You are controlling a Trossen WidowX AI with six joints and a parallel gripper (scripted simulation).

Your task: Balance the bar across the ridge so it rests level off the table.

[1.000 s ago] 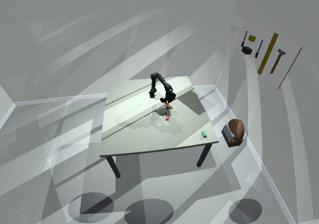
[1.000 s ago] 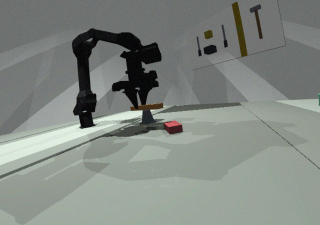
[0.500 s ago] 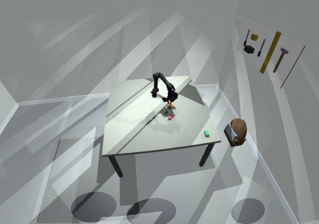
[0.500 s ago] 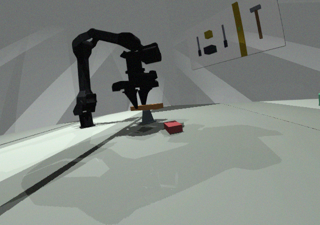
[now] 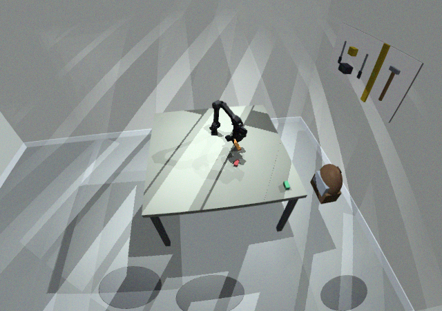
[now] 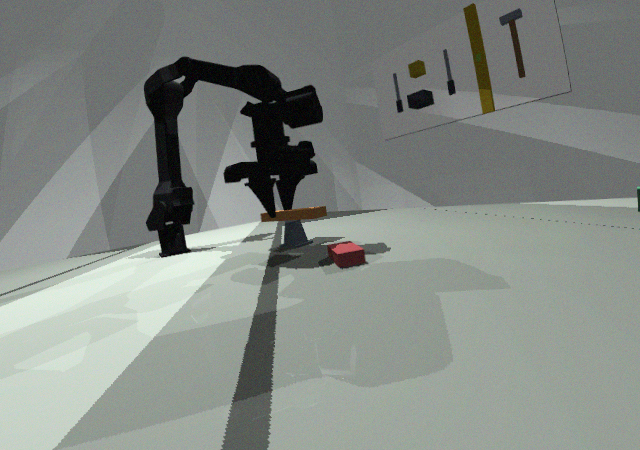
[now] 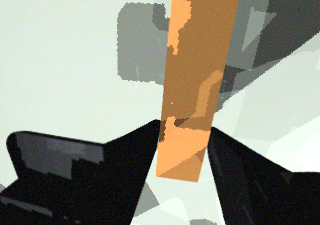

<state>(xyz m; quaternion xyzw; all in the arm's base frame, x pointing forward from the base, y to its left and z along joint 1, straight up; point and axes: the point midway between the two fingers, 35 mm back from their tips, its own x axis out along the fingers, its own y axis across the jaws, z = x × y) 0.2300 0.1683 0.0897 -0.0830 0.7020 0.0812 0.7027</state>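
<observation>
The orange bar is 30 mm ahead of my gripper tip and 10 mm to the left of it. The rest, counted from my gripper tip: green block (510 mm ahead, 330 mm to the left, 40 mm below); then red block (200 mm ahead, 20 mm to the right, 50 mm below).
</observation>
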